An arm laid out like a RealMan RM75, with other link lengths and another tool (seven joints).
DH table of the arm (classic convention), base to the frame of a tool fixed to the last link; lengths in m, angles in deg. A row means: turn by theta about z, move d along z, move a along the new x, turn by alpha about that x. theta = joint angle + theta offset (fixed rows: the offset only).
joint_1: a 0  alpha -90  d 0.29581  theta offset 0
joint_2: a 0  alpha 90  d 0  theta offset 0
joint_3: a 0  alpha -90  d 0.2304  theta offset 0
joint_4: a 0  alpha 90  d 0  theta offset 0
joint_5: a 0  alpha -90  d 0.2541  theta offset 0
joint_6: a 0  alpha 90  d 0  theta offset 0
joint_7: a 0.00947  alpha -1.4  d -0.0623  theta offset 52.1
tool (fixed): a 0  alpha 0  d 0.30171  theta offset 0
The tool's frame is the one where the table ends.
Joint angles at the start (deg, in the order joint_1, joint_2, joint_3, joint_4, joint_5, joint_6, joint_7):
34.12 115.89 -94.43 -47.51 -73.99 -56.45 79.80
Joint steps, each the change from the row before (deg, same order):
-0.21 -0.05 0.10 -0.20 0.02 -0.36 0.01
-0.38 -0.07 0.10 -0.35 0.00 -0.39 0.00
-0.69 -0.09 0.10 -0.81 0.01 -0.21 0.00
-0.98 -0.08 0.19 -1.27 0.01 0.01 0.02
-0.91 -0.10 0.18 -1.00 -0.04 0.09 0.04
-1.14 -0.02 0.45 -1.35 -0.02 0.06 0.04
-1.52 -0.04 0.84 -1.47 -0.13 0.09 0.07
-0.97 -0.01 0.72 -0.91 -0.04 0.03 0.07
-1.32 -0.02 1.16 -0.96 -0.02 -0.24 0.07
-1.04 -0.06 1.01 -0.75 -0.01 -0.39 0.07
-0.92 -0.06 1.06 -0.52 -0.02 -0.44 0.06
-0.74 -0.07 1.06 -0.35 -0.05 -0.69 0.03
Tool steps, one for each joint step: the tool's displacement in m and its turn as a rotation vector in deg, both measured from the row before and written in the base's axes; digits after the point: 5 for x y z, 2 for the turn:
-0.00006 -0.00100 0.00104 -0.13 0.18 0.10
0.00037 -0.00128 0.00142 -0.09 0.20 0.09
0.00010 -0.00085 0.00262 0.21 0.28 0.10
-0.00039 0.00001 0.00413 0.60 0.41 0.05
0.00119 0.00032 0.00358 0.58 0.23 -0.16
0.00020 0.00085 0.00540 0.85 0.53 -0.18
0.00294 0.00209 0.00771 1.23 0.58 -0.62
0.00202 0.00197 0.00592 0.90 0.49 -0.52
0.00431 0.00226 0.00839 1.08 0.72 -0.86
0.00362 0.00143 0.00730 0.80 0.58 -0.62
0.00428 0.00145 0.00700 0.73 0.53 -0.68
0.00381 0.00065 0.00640 0.50 0.49 -0.47

